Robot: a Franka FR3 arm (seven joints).
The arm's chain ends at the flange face. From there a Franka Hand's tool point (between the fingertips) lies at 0.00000 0.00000 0.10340 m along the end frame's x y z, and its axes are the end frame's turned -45 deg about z.
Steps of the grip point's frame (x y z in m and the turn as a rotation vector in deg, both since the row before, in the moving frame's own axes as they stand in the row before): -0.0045 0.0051 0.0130 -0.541 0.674 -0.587; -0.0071 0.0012 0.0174 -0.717 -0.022 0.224; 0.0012 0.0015 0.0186 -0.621 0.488 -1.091
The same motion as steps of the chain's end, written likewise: -0.0011 0.0070 0.0130 0.094 0.859 -0.587; -0.0051 0.0049 0.0174 -0.523 0.491 0.224; 0.0005 0.0001 0.0186 -0.094 0.784 -1.091
